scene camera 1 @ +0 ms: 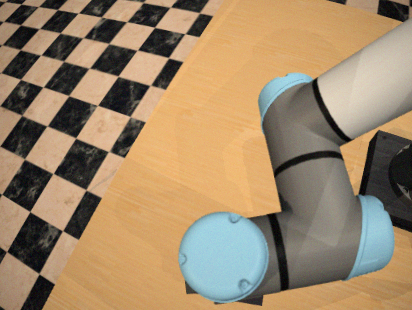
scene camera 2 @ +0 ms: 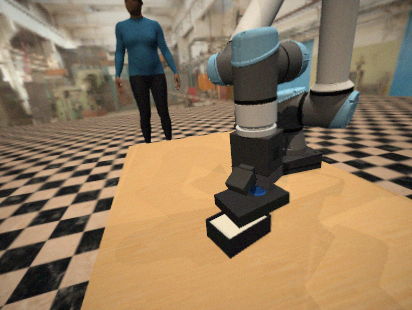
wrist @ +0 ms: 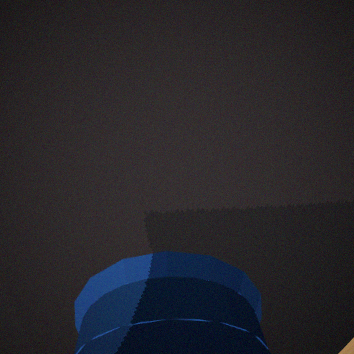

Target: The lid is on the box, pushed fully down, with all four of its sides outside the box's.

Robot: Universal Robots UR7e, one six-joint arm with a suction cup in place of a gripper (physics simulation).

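Seen in the pictures: hand, its tool point: [scene camera 2: 257,195] [wrist: 166,278]; arm's base, origin of its link: [scene camera 2: 285,148].
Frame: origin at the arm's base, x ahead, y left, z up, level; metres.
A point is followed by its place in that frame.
Note:
The black lid [scene camera 2: 252,204] {x 0.394, y 0.317, z 0.048 m} [wrist: 170,125] hangs level from my suction cup [scene camera 2: 258,191] [wrist: 170,305], which is pressed on its top. The black box [scene camera 2: 245,241] {x 0.410, y 0.312, z -0.042 m} with a pale inside stands upright on the table, below the lid. In scene camera 2 the lid looks a little above the box and apart from it, set toward the back right. The box's left and front rim and part of its pale inside show; its back part is hidden behind the lid. In scene camera 1 the arm hides most of the lid and box; dark corners show beneath the wrist.
The wooden table [scene camera 1: 200,125] {x 0.530, y -0.059, z -0.061 m} [scene camera 2: 165,200] {x 0.517, y 0.025, z -0.061 m} carries the robot's dark base [scene camera 1: 375,165] {x 0.105, y -0.011, z -0.006 m} [scene camera 2: 305,161] {x 0.008, y 0.105, z -0.022 m} behind the lid and box. A person [scene camera 2: 142,55] in a blue top stands beyond the table. A checkered floor [scene camera 1: 75,115] [scene camera 2: 50,200] lies beside the table's edge.

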